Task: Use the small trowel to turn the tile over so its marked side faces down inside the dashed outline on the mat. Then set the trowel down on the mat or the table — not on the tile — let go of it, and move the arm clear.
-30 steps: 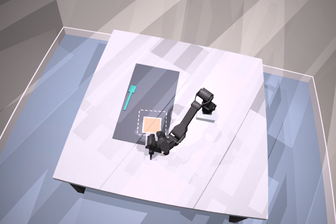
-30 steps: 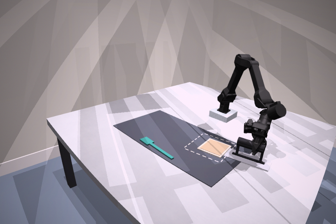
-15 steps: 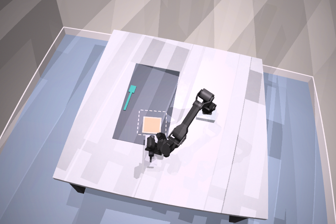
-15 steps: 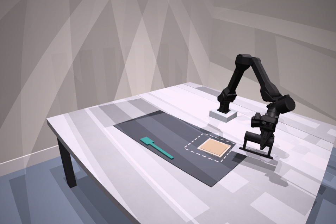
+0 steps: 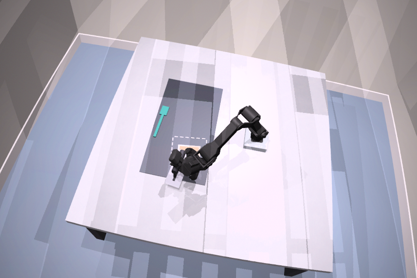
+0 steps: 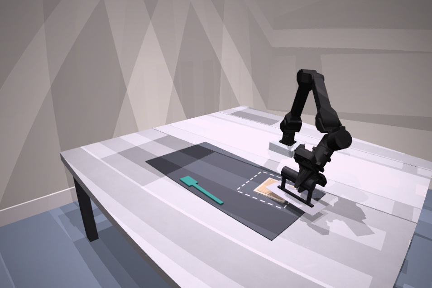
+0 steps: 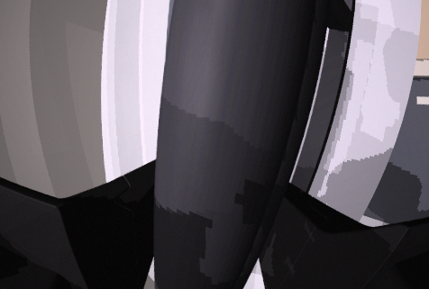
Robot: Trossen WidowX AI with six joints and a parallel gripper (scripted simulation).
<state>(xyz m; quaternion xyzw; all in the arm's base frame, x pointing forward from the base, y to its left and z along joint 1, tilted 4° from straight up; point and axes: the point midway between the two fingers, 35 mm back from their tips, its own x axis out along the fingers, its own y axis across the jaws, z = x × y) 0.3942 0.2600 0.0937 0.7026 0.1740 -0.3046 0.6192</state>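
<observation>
My gripper tip is 20 mm past the dark mat, 280 mm to the left of it and 100 mm above it. From my gripper tip the other things lie so: teal trowel (110 mm ahead, 320 mm to the right, 70 mm below); tile (70 mm behind, 110 mm to the right, 70 mm below).
</observation>
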